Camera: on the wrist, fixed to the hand. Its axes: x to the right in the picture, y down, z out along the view.
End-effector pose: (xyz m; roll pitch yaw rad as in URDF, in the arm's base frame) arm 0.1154 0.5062 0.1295 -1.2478 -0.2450 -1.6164
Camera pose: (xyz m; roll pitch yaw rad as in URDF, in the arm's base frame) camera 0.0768 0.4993 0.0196 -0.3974 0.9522 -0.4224
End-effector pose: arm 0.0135 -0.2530 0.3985 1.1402 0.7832 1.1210
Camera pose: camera -0.0680 -0.1865 0.4490 1.4393 -0.7615 1.3767
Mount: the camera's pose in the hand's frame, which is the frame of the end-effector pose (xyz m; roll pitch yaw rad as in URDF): -0.0183 0.0909 -0.0708 0.0511 -0.2465 1.5611
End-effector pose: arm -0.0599 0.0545 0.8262 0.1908 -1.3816 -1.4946
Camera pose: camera 0.0461 0.0146 0.7984 -1.3502 -0.0890 0.5050
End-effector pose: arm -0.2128 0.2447 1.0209 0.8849 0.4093 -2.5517
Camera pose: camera -0.1448 0.1550 1.0516 0.8536 -0.9728 -1.6952
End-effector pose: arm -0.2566 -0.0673 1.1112 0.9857 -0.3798 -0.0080
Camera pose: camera -0.2863 0.0422 1.1385 -0.8170 -1.0747 2.3613
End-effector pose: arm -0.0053 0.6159 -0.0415 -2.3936 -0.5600 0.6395
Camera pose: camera 0.0550 0.5177 -0.0596 -2.2314 0.7830 -0.2374
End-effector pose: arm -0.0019 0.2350 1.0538 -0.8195 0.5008 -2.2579
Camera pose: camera 0.0512 0.2835 0.9619 0.6218 0.5007 -0.3957
